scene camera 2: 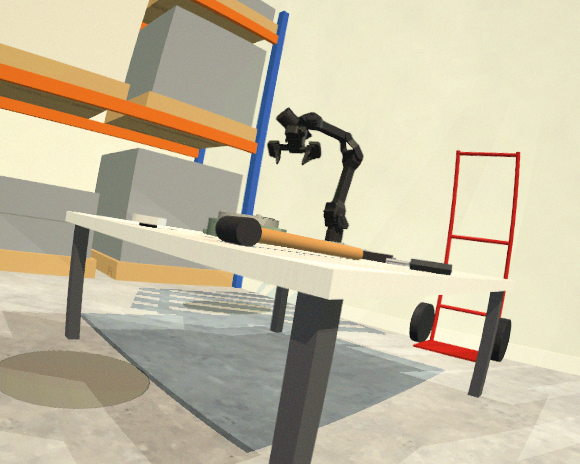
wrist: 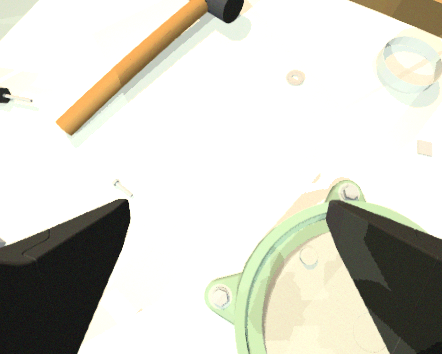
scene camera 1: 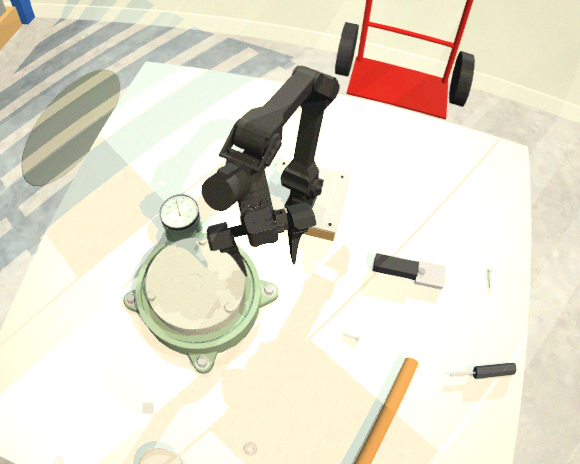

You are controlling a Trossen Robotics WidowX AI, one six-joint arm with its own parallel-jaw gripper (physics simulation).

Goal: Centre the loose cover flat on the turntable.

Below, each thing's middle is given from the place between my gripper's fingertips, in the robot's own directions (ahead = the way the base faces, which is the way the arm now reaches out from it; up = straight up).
Scene:
The hammer [scene camera 2: 245, 231] lies 300 mm to the left of my hand, 250 mm below it and 190 mm ahead of it.

